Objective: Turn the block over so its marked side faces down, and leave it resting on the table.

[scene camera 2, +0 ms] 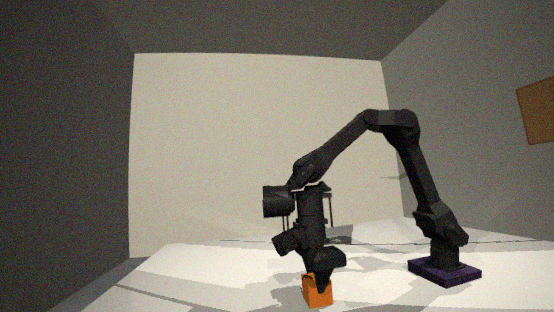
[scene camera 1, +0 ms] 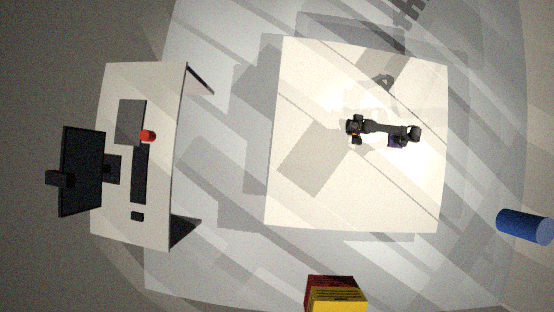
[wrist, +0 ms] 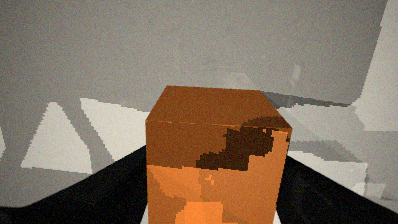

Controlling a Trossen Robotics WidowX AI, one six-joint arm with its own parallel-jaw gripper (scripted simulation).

Note:
In view: the gripper (scene camera 2: 316,286) and an orange block (wrist: 206,148).
The gripper also shows in the wrist view (wrist: 211,155).

